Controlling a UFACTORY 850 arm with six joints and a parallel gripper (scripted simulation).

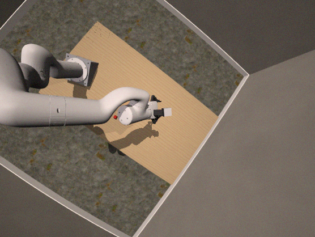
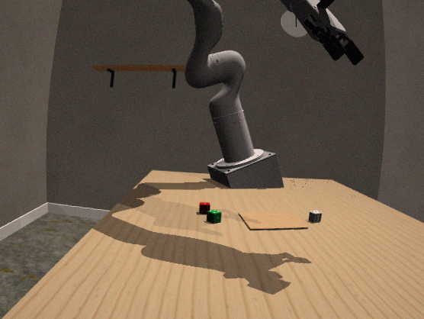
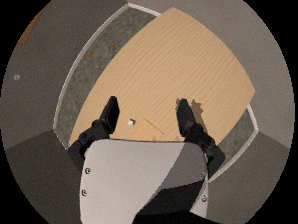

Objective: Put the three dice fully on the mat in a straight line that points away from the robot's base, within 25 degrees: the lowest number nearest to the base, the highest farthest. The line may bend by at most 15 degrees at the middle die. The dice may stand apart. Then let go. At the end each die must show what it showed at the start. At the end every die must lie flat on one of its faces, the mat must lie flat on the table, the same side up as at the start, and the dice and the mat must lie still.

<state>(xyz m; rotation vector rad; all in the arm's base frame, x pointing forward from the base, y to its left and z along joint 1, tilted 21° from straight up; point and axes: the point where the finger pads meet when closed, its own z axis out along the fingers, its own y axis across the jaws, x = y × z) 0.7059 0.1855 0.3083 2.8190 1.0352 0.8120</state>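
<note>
Now: the red die 360 mm below my hand, 270 mm behind it and 230 mm to the right of it. From my hand the other things lie so: white die (360 mm below, 190 mm behind, 40 mm to the left); then green die (360 mm below, 220 mm to the right, 190 mm behind); then tan mat (380 mm below, 200 mm behind, 80 mm to the right).
</note>
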